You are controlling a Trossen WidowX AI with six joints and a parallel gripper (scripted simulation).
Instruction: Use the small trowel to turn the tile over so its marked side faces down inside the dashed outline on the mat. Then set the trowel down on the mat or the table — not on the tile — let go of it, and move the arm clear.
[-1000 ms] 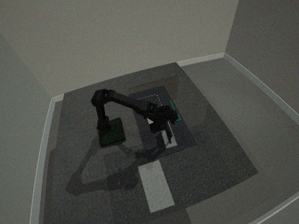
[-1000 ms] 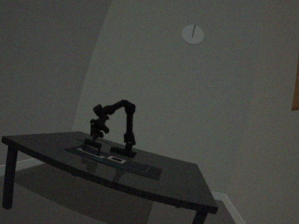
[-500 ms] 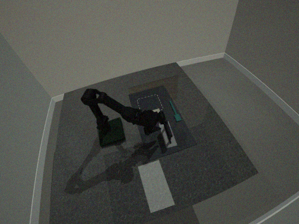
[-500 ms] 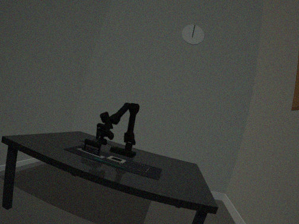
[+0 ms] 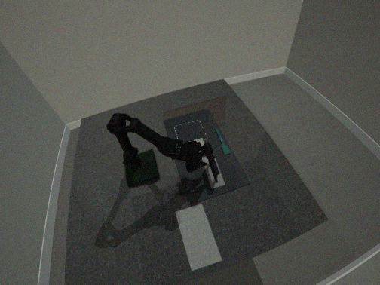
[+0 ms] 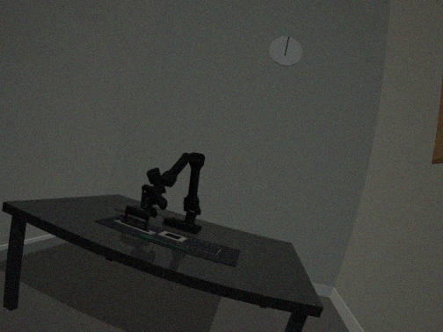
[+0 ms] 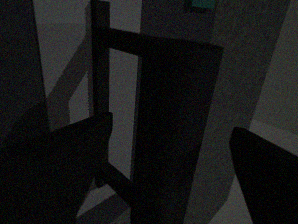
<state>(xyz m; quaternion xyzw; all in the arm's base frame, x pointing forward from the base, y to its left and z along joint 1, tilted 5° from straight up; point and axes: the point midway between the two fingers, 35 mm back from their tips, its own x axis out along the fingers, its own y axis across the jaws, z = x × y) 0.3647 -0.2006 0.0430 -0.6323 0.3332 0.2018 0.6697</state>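
Now: gripper tip 16 cm to the right of the tile, 7 cm above it and 2 cm past it. From my gripper tip the other things lie so: dark mat: 16 cm to the left, 10 cm below, 1 cm ahead; thin teal piece: 15 cm ahead, 12 cm to the left, 7 cm below.
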